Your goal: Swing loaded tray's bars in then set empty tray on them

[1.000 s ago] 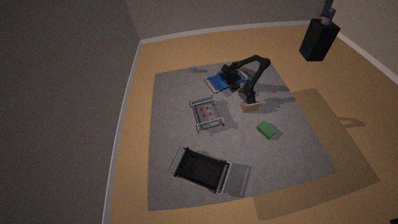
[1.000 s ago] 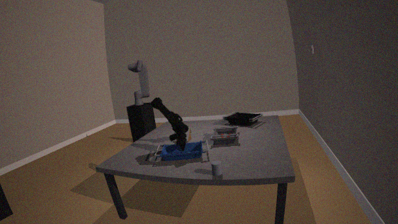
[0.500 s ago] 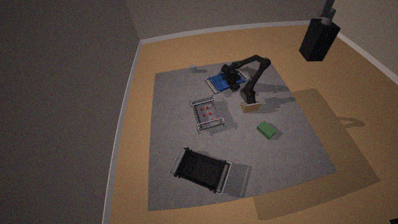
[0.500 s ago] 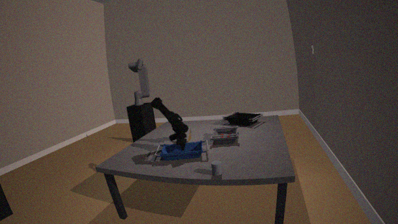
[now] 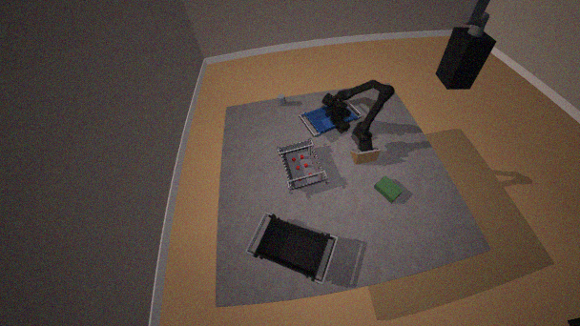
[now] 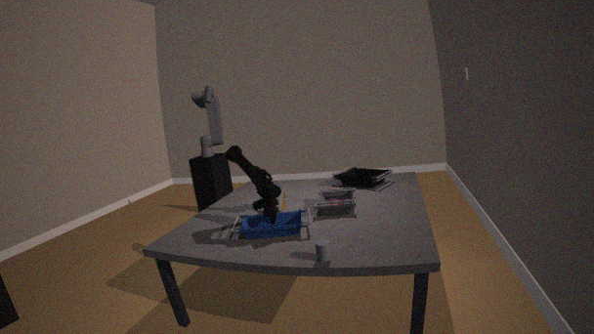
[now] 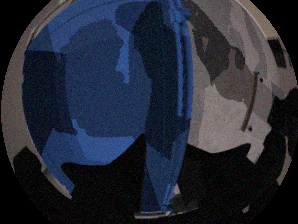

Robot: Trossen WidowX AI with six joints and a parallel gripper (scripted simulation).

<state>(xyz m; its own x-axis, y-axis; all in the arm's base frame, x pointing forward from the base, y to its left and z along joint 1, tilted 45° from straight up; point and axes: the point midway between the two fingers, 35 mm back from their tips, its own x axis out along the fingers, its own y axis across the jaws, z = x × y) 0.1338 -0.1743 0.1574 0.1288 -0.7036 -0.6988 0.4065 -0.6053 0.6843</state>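
The blue tray lies 3 cm ahead of my gripper tip, 7 cm to the right of it and 3 cm above it. The rest, counted from my gripper tip: green block: 21 cm behind, 46 cm to the left, 1 cm above.
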